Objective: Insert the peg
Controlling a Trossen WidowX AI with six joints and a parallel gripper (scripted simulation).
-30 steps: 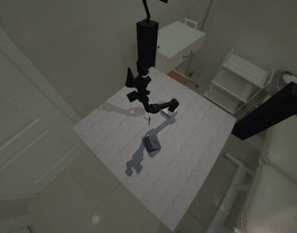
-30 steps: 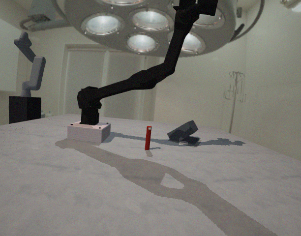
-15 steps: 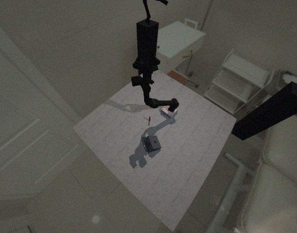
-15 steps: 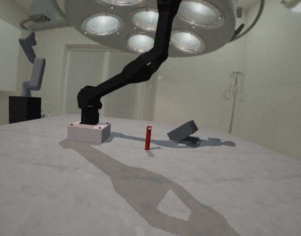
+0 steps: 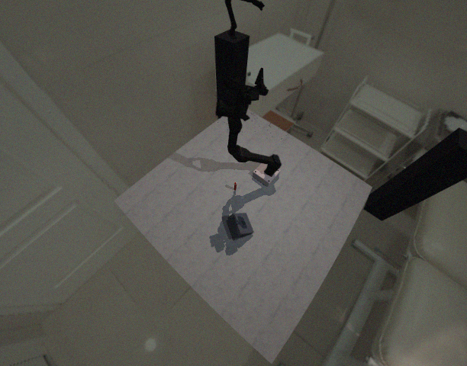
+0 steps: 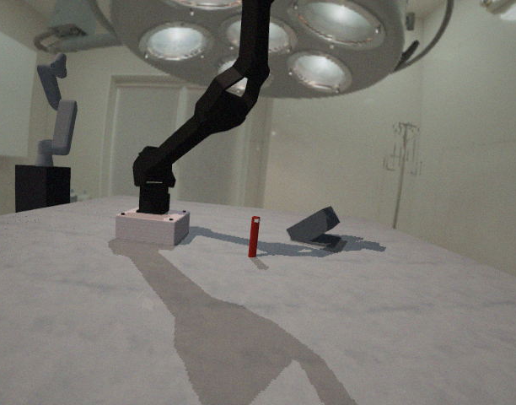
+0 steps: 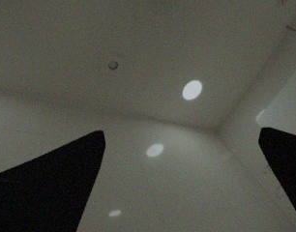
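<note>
My gripper tip is now 690 mm above the red peg, 140 mm short of it and 60 mm to the right of it. Round my gripper tip: sloped dark grey panel (710 mm below, 330 mm ahead, 240 mm to the left).
</note>
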